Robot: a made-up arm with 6 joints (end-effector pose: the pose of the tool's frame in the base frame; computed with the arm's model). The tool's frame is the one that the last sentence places. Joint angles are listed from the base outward.
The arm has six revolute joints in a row. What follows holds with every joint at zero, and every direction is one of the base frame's.
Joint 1 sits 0.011 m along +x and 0.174 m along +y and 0.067 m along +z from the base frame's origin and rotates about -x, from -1.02 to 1.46 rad.
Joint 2 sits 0.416 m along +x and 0.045 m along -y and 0.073 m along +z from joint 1 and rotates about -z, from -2.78 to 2.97 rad.
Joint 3 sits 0.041 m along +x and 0.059 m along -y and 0.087 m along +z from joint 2 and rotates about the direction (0.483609, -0.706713, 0.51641), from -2.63 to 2.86 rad.
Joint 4 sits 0.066 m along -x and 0.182 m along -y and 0.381 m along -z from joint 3 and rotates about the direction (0.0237, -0.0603, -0.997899), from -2.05 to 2.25 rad.
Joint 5 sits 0.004 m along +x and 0.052 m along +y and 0.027 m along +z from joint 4 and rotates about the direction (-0.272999, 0.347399, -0.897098), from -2.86 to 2.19 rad.
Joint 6 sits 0.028 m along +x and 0.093 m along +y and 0.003 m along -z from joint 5 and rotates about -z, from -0.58 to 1.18 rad.
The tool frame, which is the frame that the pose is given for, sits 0.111 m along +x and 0.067 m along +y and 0.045 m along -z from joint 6; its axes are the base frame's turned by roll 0.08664, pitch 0.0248 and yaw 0.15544 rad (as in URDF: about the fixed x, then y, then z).
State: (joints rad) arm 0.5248 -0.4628 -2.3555 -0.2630 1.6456 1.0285
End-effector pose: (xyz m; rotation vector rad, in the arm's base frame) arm 0.1486 0.3380 0.5785 1.7330 0.5297 1.0347
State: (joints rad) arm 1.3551 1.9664 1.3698 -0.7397 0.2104 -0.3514
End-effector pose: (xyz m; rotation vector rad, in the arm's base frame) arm 0.6351 0.0123 0.3343 -2.1208 -0.6262 0.2794
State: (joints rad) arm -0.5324 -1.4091 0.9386 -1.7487 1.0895 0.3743
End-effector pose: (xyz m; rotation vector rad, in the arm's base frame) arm 0.3193 0.4826 -0.0277 0.7200 -1.4521 1.8589
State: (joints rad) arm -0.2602 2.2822 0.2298 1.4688 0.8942 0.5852
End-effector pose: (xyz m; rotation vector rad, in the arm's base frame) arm 0.1056 0.3550 -0.2203 -0.2133 -0.1105 1.4039
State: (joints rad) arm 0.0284 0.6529 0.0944 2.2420 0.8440 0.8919
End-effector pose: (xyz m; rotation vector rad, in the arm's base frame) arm 0.1805 -0.0845 -0.2283 -0.3268 -0.2267 1.9347
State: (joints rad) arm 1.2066 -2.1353 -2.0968 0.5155 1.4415 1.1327
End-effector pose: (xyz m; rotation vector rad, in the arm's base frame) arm 0.6021 0.4915 0.5574 -0.8291 -2.9055 -0.5728
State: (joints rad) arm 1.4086 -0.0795 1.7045 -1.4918 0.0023 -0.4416
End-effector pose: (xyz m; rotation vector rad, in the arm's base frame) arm 0.6292 -0.0067 -0.1733 0.6269 -0.3161 -2.6984
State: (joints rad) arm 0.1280 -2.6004 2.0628 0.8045 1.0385 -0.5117
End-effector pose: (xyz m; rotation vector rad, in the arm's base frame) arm -0.0790 0.0892 0.4373 -1.0261 -1.8572 -2.3147
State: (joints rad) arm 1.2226 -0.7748 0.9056 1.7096 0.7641 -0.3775
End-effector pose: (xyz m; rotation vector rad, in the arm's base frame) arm 0.8611 0.0260 -0.2067 -0.3277 0.1702 -0.6705
